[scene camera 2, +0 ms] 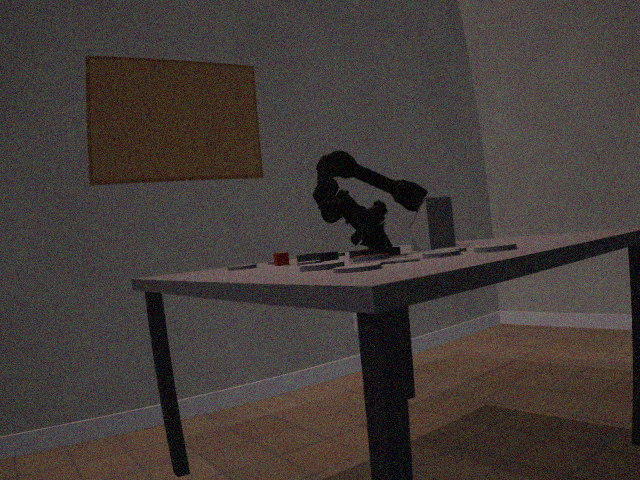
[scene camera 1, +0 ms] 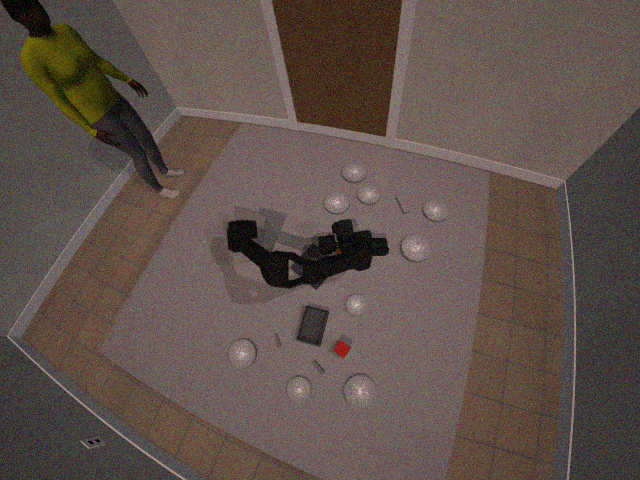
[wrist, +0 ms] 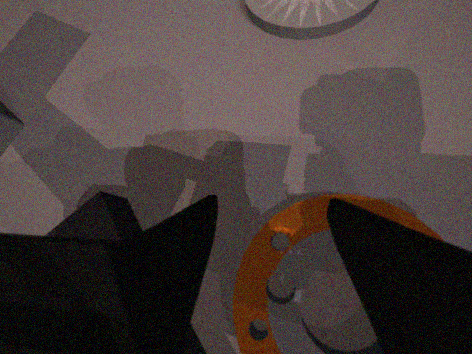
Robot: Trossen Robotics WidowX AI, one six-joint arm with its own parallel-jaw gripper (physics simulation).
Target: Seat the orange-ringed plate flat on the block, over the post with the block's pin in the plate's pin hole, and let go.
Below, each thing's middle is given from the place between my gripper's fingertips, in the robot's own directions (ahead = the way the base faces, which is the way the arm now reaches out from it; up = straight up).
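My gripper is 3 cm to the left of the orange-ringed plate [wrist: 311, 245], 5 cm short of it and 2 cm above it. Dark square block [wrist: 105, 216]: 12 cm to the right of my hand and 7 cm behind it.
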